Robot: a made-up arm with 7 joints.
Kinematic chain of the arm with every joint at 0, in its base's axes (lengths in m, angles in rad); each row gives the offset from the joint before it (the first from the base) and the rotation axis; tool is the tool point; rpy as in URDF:
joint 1: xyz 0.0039 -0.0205 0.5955 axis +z
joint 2: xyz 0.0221 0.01 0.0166 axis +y
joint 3: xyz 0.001 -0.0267 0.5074 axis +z
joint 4: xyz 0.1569 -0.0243 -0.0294 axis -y
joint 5: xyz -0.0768 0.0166 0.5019 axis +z
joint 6: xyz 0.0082 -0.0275 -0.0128 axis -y
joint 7: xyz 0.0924 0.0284 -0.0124 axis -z
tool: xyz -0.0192 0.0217 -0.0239 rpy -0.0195 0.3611 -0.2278
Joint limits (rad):
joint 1: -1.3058..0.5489
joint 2: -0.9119..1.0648
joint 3: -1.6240..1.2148
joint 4: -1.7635..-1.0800
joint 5: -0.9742..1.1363
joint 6: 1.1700..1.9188
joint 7: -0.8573..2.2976
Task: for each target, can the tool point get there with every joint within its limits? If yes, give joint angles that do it. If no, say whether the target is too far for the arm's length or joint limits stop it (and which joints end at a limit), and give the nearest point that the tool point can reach.
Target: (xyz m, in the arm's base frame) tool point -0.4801 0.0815 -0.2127
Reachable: no: joint limits stop it (at a limit: joint 1, joint 2, joint 4, joint 6) | nearest point -0.2559 -0.7347 0.2606 | short by 0.970 m
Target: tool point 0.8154 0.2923 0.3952
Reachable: yes | joints 0.2103 0.8119 0.2418 -1.6274 -0.6726 1.4117 1.3309
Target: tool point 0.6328 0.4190 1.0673
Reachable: yes | joints 0.0531 0.0261 0.5957 -1.6453 -0.5289 1.7378 0.8156
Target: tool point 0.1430 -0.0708 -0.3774
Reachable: no: joint limits stop it (at a limit: joint 2, joint 4, joint 6) | nearest point 0.6490 -0.2538 0.1438 | short by 0.749 m
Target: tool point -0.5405 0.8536 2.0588
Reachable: no: too far | nearest point -0.3055 0.4925 1.4865 | short by 0.716 m
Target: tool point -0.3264 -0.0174 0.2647
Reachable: no: joint limits stop it (at a limit: joint 2, joint 3, joint 4, joint 6) | nearest point -0.7832 -0.0131 0.7775 | short by 0.687 m
